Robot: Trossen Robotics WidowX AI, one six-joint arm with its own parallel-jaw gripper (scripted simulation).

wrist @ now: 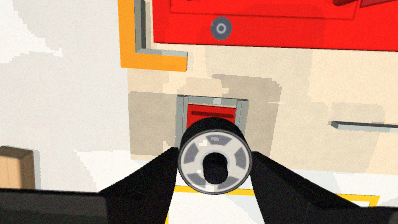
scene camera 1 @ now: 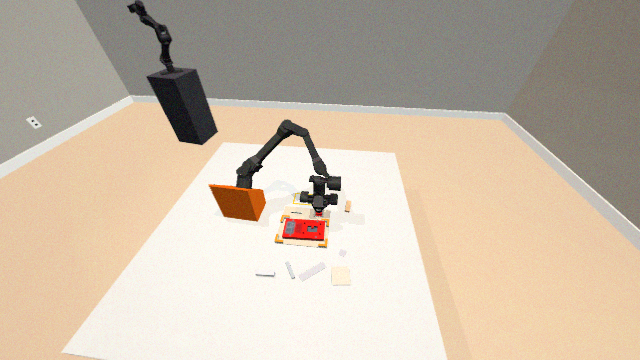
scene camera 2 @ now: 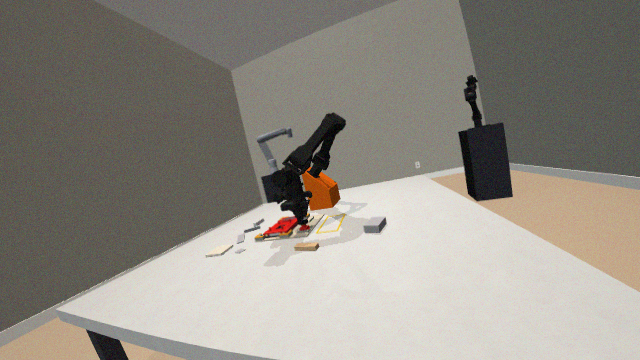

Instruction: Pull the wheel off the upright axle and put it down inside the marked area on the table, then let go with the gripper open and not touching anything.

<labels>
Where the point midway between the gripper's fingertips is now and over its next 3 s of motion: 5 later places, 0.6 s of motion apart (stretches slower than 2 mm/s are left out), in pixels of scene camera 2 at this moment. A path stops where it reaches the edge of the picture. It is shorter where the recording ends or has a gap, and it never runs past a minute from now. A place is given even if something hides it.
My gripper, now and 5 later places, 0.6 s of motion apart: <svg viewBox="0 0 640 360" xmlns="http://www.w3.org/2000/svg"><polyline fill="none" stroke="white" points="303,220 302,218 302,216 301,215 300,214 300,206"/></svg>
</labels>
